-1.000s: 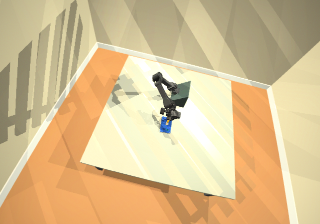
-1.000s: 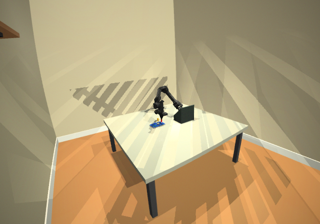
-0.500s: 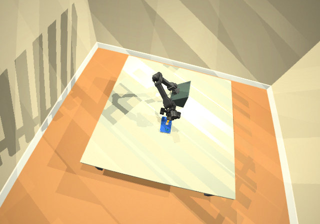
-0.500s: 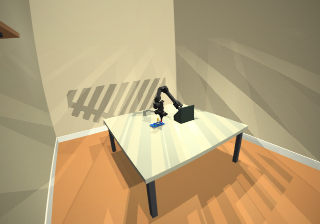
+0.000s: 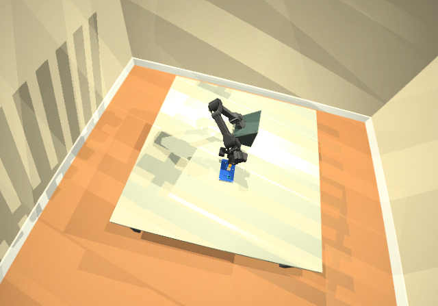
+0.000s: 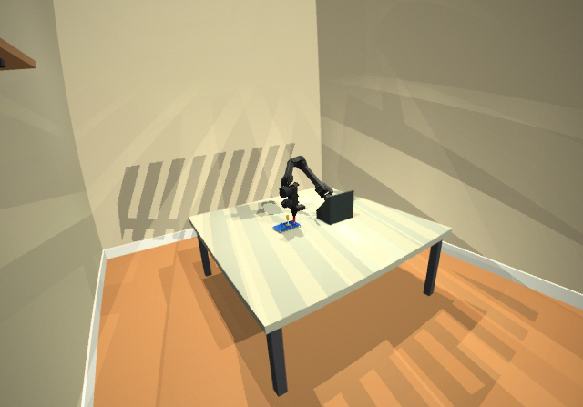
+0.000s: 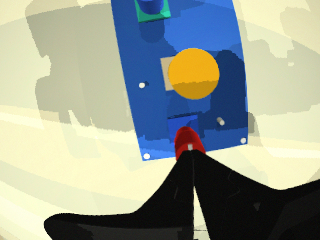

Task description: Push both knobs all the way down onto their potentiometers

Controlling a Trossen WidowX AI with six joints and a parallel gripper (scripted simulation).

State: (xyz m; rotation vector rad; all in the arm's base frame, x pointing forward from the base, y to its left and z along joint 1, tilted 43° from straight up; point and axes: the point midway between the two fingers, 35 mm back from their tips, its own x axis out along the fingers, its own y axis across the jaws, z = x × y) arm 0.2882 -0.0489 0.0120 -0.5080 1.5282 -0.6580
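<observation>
Now: the red knob 10 mm below my gripper tip. From my gripper tip the other things lie so: yellow knob: 50 mm ahead, 10 mm above.
</observation>
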